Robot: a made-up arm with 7 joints.
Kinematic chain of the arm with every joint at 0, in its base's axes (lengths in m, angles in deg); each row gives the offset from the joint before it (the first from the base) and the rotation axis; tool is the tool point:
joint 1: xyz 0 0 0.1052 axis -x
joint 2: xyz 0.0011 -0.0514 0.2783 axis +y
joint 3: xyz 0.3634 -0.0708 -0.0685 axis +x
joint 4: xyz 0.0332 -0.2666 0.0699 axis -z
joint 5: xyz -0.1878 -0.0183 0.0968 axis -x
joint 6: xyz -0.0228 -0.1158 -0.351 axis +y
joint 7: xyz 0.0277 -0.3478 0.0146 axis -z
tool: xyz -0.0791 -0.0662 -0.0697
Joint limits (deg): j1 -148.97..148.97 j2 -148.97..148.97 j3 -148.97..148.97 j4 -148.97..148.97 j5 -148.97..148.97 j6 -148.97..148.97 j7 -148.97..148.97
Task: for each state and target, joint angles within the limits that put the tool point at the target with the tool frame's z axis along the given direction. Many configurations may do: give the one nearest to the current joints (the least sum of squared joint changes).
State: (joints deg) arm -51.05 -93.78 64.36 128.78 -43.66 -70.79 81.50
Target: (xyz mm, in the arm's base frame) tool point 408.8 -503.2 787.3 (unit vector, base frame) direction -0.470 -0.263 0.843
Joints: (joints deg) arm -41.92 -94.67 54.30 142.93 -49.14 -95.55 82.15
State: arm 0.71 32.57 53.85 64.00 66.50 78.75 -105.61
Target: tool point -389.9 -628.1 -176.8 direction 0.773 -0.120 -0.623
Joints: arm -14.16 19.76 78.48 50.11 67.35 57.40 -110.33
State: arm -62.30 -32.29 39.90 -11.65 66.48 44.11 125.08
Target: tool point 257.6 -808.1 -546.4 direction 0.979 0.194 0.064
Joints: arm -52.39 8.38 20.11 -14.31 68.98 94.91 126.77
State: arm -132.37 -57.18 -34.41 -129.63 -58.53 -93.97 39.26
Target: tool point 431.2 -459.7 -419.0 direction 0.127 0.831 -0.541
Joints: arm -90.70 -84.82 -7.46 -76.99 -68.04 -136.41 44.46
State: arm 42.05 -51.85 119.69 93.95 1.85 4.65 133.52
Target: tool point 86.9 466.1 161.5 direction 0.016 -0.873 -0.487
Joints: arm 55.22 -7.81 147.84 69.95 -16.55 22.04 148.48
